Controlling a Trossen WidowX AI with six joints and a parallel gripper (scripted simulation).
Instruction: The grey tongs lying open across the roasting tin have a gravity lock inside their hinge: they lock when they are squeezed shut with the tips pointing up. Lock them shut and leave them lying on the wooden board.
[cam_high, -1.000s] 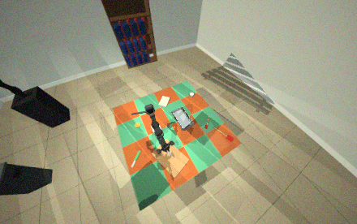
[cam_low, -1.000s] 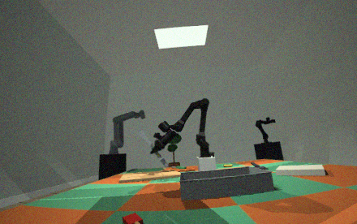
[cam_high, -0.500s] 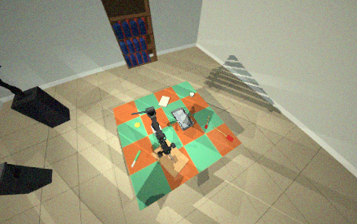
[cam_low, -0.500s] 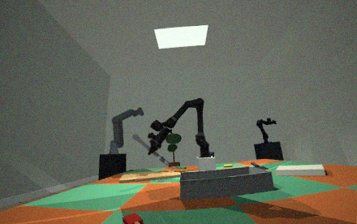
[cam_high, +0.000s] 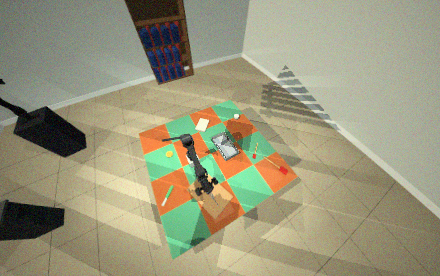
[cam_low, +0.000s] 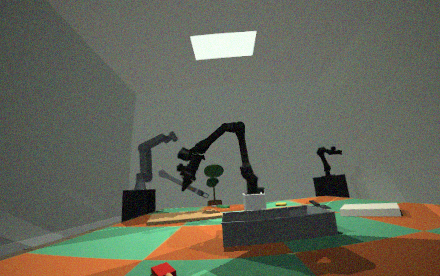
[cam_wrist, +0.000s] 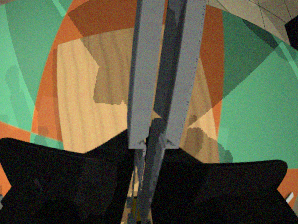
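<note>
Right now my gripper tip is 13 cm above the wooden board and 2 cm to the right of it. Also, from my gripper tip: grey roasting tin: 40 cm ahead, 33 cm to the left, 11 cm below; then brush: 64 cm ahead, 13 cm below, 9 cm to the left; then green-handled tool: 33 cm behind, 20 cm to the left, 13 cm below.
</note>
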